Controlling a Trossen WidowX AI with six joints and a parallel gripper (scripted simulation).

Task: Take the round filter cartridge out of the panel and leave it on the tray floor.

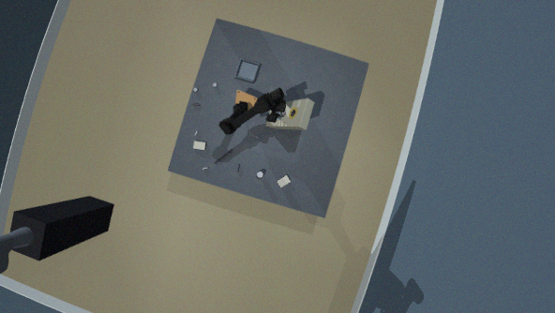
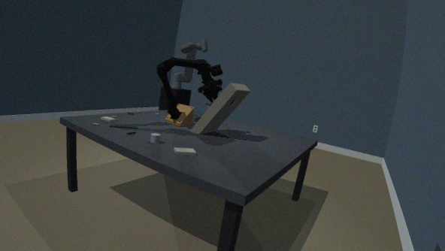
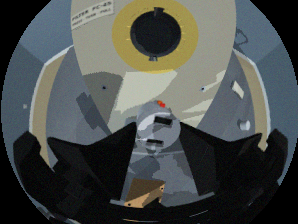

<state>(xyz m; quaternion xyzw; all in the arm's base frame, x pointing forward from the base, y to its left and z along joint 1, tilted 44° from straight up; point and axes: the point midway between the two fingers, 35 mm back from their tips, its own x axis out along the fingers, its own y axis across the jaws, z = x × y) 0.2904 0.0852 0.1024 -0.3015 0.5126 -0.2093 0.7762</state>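
The beige service panel is 4 cm ahead of my gripper tip and 3 cm below it. Also, from my gripper tip: round grey filter cartridge right at my gripper tip; square grey tray 35 cm behind, 29 cm to the left, 18 cm below.
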